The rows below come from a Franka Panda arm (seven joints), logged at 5 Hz.
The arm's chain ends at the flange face. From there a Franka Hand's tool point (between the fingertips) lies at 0.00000 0.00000 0.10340 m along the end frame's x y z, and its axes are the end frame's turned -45 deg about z.
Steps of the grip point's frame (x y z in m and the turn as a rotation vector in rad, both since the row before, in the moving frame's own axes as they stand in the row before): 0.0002, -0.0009, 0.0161, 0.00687, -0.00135, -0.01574; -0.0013, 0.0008, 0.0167, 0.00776, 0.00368, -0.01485; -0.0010, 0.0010, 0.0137, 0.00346, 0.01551, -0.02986; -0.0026, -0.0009, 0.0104, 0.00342, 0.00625, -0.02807
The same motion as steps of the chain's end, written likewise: 0.0001, -0.0004, 0.0161, 0.00390, -0.00581, -0.01574; 0.0000, 0.0023, 0.0167, 0.00809, -0.00288, -0.01485; -0.0009, 0.0028, 0.0137, 0.01341, 0.00852, -0.02986; -0.0027, 0.0019, 0.0104, 0.00684, 0.00200, -0.02807
